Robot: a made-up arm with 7 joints.
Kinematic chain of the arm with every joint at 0, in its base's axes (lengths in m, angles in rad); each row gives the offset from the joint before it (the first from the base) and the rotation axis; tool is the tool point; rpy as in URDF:
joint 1: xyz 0 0 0.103 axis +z
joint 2: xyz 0 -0.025 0.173 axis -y
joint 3: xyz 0 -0.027 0.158 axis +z
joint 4: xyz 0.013 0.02 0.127 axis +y
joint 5: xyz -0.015 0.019 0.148 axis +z
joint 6: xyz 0 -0.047 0.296 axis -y
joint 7: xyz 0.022 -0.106 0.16 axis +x
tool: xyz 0 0 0 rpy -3.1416 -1.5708 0
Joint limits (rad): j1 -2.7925..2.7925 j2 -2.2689..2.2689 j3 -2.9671..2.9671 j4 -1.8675..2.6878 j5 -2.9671..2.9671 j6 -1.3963..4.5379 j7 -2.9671..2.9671
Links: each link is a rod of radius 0.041 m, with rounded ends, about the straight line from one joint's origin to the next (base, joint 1, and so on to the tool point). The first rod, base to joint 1, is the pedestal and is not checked.
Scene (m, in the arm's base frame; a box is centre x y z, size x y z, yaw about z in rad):
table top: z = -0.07
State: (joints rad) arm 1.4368 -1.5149 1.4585 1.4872 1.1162 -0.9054 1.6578
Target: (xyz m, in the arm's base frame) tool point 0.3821 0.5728 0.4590
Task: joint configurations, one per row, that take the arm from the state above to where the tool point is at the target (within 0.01 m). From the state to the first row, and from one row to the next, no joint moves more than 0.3 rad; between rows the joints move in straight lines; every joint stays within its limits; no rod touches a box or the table.
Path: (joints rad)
1: 1.1696 -1.5632 1.5476 1.3119 1.1698 -0.9187 1.6578
2: 0.9024 -1.6114 1.6366 1.1366 1.2235 -0.9319 1.6578
3: 0.6352 -1.6597 1.7257 0.9614 1.2771 -0.9452 1.6578
4: 0.3680 -1.7079 1.8148 0.7861 1.3307 -0.9585 1.6578

